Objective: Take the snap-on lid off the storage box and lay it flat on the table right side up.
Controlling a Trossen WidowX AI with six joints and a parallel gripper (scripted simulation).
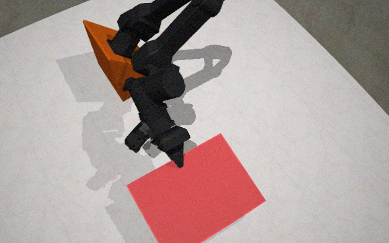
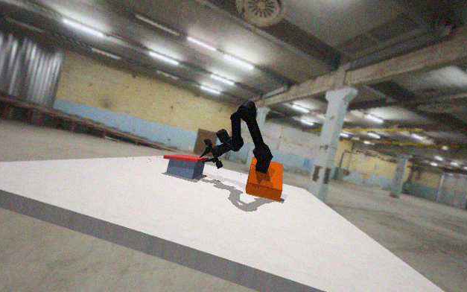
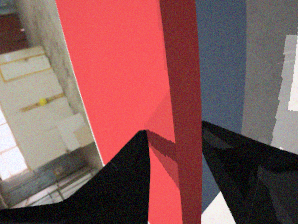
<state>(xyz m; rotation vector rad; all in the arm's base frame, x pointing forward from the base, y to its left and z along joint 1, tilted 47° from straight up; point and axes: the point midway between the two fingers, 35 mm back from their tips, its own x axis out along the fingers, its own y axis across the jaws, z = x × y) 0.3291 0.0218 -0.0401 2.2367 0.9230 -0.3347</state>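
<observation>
The red lid is 8 cm ahead of my gripper tip. The rest, counted from my gripper tip: storage box (7 cm ahead, 6 cm below).
</observation>
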